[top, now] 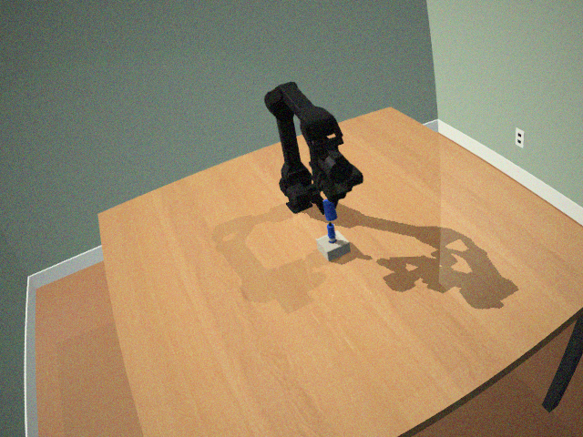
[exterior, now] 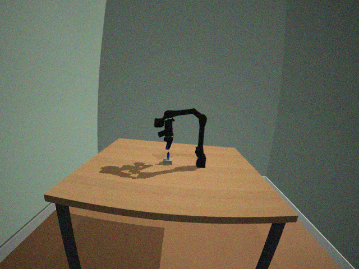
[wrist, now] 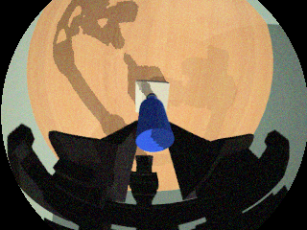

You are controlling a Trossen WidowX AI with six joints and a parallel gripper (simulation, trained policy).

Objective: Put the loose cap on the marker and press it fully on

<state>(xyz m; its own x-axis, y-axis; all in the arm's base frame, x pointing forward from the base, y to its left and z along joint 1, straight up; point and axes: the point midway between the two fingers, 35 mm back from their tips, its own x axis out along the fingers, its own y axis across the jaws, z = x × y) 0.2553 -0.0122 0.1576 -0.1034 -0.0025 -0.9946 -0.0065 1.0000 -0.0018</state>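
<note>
Right now the blue marker is 50 mm below my gripper tip. The rest, counted from my gripper tip: blue cap (10 mm ahead, 10 mm above).
</note>
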